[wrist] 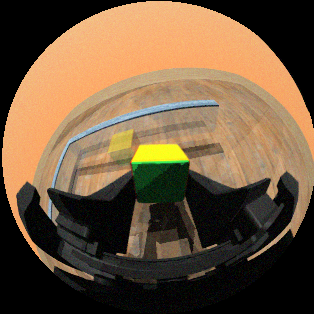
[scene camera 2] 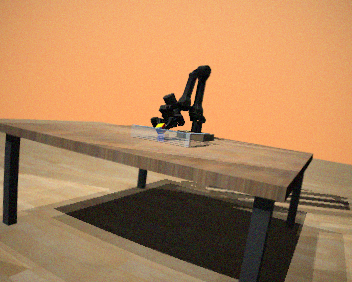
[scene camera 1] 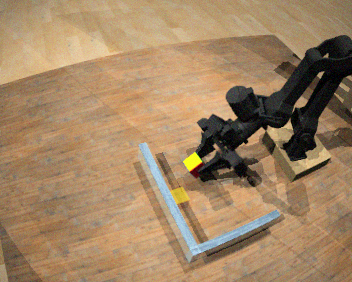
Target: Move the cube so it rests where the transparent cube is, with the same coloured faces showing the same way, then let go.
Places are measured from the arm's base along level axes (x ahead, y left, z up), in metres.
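Where they show: gripper, fingertip midpoint: (wrist: 158, 171) (scene camera 1: 194, 167); arm's base at its link origin: (scene camera 2: 196, 132) (scene camera 1: 294, 151).
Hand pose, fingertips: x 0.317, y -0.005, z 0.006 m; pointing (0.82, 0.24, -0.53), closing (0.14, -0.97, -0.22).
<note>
Each offset is from my fingertips to the top centre of the thing. Level surfaces: height alone.
The cube {0.003 m back, 0.002 m right, 0.037 m up} (scene camera 1: 193, 163) (scene camera 2: 160, 126) (wrist: 160, 175) is held between the fingertips of my gripper (scene camera 1: 201, 164) (wrist: 158, 171), which is shut on it. Its yellow face is up, a green face is toward the wrist camera, and a red side shows in scene camera 1. The transparent cube {0.057 m ahead, 0.067 m left, 0.008 m down} (scene camera 1: 180, 195) (wrist: 121, 142) has a yellow top and stands beside the long wall. In the wrist view it is ahead and to the left of the held cube, with a gap between them. The held cube's height above the table is hard to tell.
A low see-through wall with a pale blue top edge forms an L: its long arm (scene camera 1: 167, 195) (wrist: 145, 111) runs beside the transparent cube, its short arm (scene camera 1: 240, 232) (wrist: 59, 162) joins at a corner. The robot's base block (scene camera 1: 312, 167) is on the wooden table {0.048 m down} (scene camera 1: 90, 130) (scene camera 2: 100, 145).
</note>
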